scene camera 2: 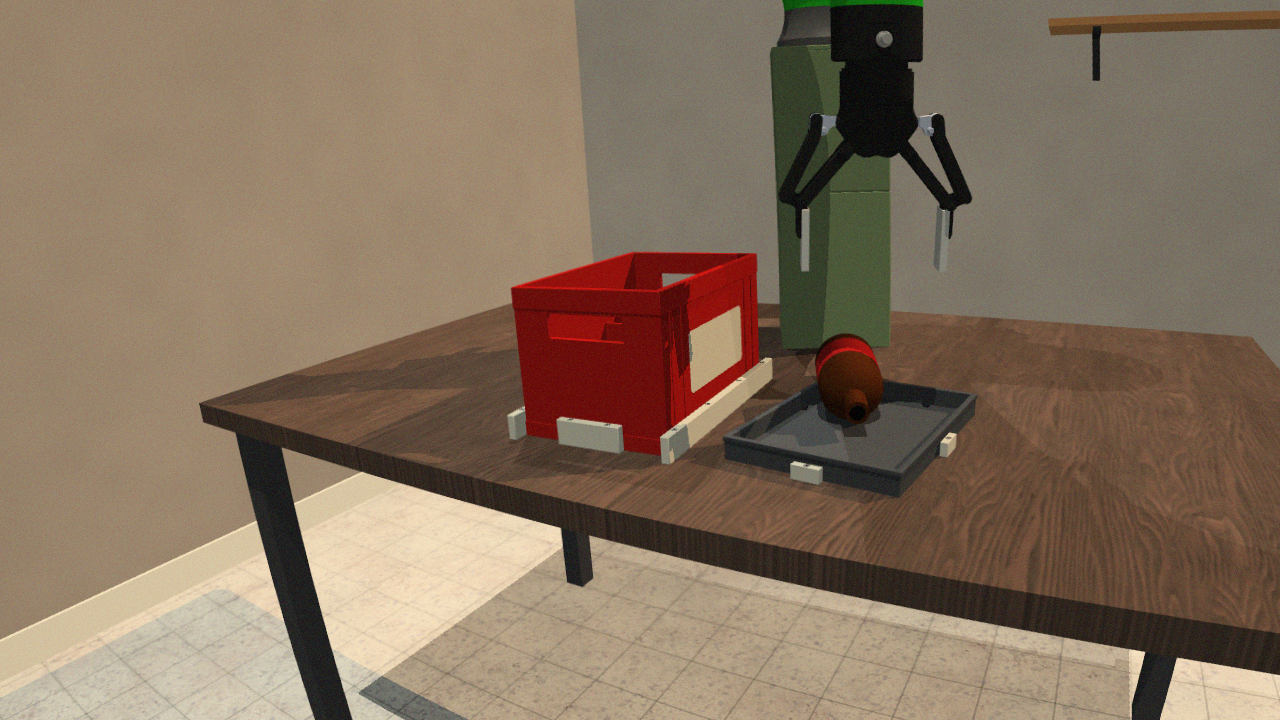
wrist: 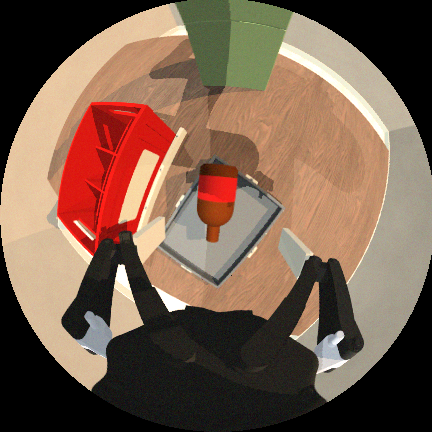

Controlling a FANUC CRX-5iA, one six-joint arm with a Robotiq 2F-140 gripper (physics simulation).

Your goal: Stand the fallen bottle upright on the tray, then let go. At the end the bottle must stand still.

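The brown bottle with a red band lies on its side on the dark grey tray. Its neck points toward the scene camera. Its base end is at the tray's back corner and seems to rest on or over the rim there; the exact contact is hidden. My gripper is wide open and empty. It hangs well above the bottle and tray, pointing down, with its two pale finger pads far apart, one on each side of the bottle in the wrist view.
A red crate stands left of the tray, with pale blocks along its base. Small pale blocks sit against the tray's sides. A green pedestal stands behind the tray. A wooden shelf is on the wall at upper right.
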